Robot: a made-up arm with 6 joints. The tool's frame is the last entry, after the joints. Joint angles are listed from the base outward.
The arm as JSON. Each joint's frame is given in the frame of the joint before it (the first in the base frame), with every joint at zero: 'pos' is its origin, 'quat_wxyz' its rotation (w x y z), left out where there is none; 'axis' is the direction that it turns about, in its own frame. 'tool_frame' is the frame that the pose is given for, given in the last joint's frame.
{
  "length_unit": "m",
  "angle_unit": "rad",
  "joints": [
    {
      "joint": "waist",
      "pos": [
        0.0,
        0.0,
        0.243
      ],
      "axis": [
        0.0,
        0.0,
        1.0
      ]
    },
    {
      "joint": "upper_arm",
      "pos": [
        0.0,
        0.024,
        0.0
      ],
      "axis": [
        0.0,
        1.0,
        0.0
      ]
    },
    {
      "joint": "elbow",
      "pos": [
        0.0,
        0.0,
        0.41
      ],
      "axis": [
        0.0,
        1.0,
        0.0
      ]
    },
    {
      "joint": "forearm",
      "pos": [
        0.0,
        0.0,
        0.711
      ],
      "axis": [
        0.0,
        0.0,
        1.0
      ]
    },
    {
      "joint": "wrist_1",
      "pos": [
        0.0,
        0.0,
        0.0
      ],
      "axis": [
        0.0,
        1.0,
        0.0
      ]
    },
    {
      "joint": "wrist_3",
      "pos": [
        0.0,
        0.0,
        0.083
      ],
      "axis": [
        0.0,
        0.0,
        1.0
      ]
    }
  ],
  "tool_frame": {
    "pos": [
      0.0,
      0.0,
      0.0
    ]
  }
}
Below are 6 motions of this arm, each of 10 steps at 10 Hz.
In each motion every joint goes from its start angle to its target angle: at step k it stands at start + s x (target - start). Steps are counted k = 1, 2, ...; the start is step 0. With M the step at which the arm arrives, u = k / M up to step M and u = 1 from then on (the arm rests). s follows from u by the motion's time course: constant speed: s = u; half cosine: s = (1 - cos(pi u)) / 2; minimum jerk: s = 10 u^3 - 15 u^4 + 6 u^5.
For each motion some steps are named. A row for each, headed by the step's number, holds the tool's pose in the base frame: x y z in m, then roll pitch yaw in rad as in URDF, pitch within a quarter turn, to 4 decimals.
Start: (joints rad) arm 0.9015 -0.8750 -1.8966 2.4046 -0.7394 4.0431
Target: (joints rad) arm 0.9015 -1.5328 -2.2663 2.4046 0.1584 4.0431
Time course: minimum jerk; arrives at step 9
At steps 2, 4, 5, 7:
2: -0.3559 -0.4671 -0.2426 -2.4834 -0.6742 -2.5714
4: -0.2290 -0.2844 -0.3726 -2.8430 -0.1973 -2.4393
5: -0.1390 -0.1547 -0.4070 -3.0289 0.1240 -2.4142
7: -0.0038 0.0419 -0.3822 2.9590 0.6253 -2.4456

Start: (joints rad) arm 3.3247 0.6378 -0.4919 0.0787 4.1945 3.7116
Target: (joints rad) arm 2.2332 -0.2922 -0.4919 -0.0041 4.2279 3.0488
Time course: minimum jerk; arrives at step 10
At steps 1, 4, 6, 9, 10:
1: -0.2553 -0.0635 1.2478 2.2212 0.9113 2.3589
4: 0.0300 -0.0254 1.2816 2.7032 0.8312 2.4706
6: 0.3085 -0.2207 1.2116 3.0514 0.5808 2.4515
9: 0.3783 -0.5148 1.0649 -3.1113 0.3085 2.3323
10: 0.3775 -0.5235 1.0598 -3.1097 0.3006 2.3284

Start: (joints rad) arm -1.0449 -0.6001 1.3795 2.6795 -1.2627 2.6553
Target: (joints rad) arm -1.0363 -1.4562 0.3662 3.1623 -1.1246 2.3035
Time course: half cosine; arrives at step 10
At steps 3, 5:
3: 0.0289 -0.0571 1.1891 -1.6238 0.8746 -2.9962
5: -0.1918 0.3413 1.1990 -0.7851 0.7773 -2.2374

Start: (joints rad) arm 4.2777 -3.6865 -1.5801 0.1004 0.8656 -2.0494
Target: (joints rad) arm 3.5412 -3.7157 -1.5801 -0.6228 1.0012 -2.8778
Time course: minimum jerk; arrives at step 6
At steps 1, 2, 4, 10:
1: -0.3727 -0.8152 0.2418 -1.9148 -0.4184 2.8853
2: -0.4804 -0.7558 0.2444 -1.9948 -0.6533 2.7777
4: -0.7596 -0.4617 0.2597 -3.0613 -1.2547 -3.0773
10: -0.8215 -0.3287 0.2677 2.3942 -1.1883 -2.4932

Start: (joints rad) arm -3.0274 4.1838 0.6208 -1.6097 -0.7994 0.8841
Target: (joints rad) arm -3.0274 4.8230 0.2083 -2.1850 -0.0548 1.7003
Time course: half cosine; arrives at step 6
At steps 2, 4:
2: 1.1520 0.0607 0.2193 1.1528 -0.9842 1.4196
4: 1.1688 0.0921 0.4367 0.8748 -0.9818 2.0625

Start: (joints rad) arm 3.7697 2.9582 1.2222 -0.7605 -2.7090 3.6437
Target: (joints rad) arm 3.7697 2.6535 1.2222 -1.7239 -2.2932 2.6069
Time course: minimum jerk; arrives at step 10
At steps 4, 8, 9, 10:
4: 0.3544 0.1797 -0.5453 -1.2290 -0.5392 2.5292
8: 0.2646 0.0876 -0.5966 -0.6092 -0.8443 2.4367
9: 0.2573 0.0813 -0.5994 -0.5283 -0.8589 2.3963
10: 0.2561 0.0802 -0.5999 -0.5138 -0.8610 2.3887

